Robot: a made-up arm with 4 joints. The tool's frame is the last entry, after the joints. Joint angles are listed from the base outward. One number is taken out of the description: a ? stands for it. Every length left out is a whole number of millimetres.
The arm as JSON. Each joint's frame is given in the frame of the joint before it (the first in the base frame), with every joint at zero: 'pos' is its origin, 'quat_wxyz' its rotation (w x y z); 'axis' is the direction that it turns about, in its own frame. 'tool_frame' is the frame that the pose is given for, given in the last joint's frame.
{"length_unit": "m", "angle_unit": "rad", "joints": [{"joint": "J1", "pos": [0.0, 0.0, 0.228], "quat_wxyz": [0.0, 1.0, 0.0, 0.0], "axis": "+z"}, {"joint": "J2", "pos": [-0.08, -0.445, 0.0], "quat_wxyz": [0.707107, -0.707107, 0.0, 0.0], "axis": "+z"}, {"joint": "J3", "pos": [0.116, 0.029, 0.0], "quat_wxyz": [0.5, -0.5, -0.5, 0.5], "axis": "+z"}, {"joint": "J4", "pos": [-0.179, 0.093, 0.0], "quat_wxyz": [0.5, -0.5, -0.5, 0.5], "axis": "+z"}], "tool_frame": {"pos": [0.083, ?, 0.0], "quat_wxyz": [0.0, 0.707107, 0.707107, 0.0]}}
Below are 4 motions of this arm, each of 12 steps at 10 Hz.
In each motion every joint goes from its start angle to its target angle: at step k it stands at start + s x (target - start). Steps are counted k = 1, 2, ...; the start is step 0. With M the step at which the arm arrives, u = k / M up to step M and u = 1 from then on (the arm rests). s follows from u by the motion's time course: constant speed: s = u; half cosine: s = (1 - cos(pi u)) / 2; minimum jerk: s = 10 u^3 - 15 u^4 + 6 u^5.
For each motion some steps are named. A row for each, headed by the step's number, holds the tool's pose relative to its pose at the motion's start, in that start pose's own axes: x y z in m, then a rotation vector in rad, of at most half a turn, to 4 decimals.
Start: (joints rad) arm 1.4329 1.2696 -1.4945 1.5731
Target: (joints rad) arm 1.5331 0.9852 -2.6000 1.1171
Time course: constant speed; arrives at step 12
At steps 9, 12:
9: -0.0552 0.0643 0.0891 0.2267 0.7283 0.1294
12: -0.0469 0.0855 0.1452 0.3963 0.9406 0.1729

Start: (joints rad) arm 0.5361 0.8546 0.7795 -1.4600
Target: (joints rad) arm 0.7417 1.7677 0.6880 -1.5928
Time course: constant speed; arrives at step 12
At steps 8, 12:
8: -0.0042 -0.1472 0.0030 -0.4094 0.0411 -0.3671
12: -0.0224 -0.2039 0.0182 -0.6388 0.0916 -0.5209

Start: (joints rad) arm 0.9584 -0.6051 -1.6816 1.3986
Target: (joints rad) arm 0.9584 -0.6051 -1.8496 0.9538
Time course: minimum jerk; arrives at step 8
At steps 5, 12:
5: -0.0502 0.0184 0.0110 0.0400 0.1156 0.3220
12: -0.0698 0.0226 0.0179 0.0651 0.1564 0.4437

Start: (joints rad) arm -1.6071 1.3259 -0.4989 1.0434
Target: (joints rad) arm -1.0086 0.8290 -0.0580 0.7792
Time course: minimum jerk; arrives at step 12
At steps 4, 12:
4: 0.0640 -0.0295 -0.0824 -0.1780 -0.1397 -0.0235
12: 0.3384 -0.2267 -0.2577 -0.8955 -0.5140 -0.1791

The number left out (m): 0.06
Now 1 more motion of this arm.
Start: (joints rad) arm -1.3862 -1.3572 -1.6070 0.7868
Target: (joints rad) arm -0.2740 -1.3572 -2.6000 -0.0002
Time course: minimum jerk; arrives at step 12
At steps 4, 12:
4: -0.1116 0.1450 0.0769 0.3650 0.2453 0.1695
12: -0.2568 0.2643 0.6370 2.0596 0.5955 0.6072

